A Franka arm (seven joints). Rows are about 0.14 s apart.
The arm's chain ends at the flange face. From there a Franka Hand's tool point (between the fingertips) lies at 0.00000 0.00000 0.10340 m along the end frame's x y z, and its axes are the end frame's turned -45 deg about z.
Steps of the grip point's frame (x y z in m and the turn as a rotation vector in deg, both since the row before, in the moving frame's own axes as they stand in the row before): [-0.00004, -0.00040, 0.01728, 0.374, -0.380, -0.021]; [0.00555, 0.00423, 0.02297, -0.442, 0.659, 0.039]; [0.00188, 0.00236, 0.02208, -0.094, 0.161, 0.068]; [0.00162, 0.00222, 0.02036, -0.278, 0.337, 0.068]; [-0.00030, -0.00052, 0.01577, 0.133, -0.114, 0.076]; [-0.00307, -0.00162, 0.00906, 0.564, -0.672, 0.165]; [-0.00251, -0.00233, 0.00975, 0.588, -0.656, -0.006]
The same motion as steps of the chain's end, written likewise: [0.00065, -0.00026, 0.01728, -0.004, -0.533, -0.021]; [0.00551, -0.00066, 0.02298, 0.153, 0.779, 0.039]; [0.00267, 0.00042, 0.02208, 0.047, 0.180, 0.068]; [0.00193, 0.00050, 0.02036, 0.042, 0.435, 0.068]; [-0.00026, -0.00013, 0.01577, 0.013, -0.175, 0.076]; [-0.00174, 0.00089, 0.00907, -0.076, -0.874, 0.165]; [-0.00184, 0.00004, 0.00976, -0.048, -0.880, -0.006]
